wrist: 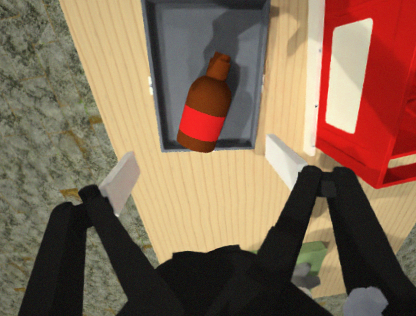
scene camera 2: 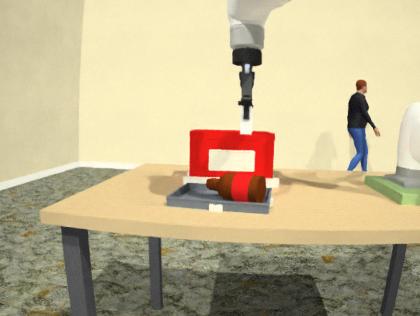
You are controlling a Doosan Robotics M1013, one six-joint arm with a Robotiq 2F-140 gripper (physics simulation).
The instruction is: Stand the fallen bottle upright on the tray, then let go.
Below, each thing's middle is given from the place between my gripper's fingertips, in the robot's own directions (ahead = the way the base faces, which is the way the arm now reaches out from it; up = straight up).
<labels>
Now: the brown bottle [scene camera 2: 239, 187] 140 mm below my hand, 20 mm ahead of it and 10 mm to the right of it.
</labels>
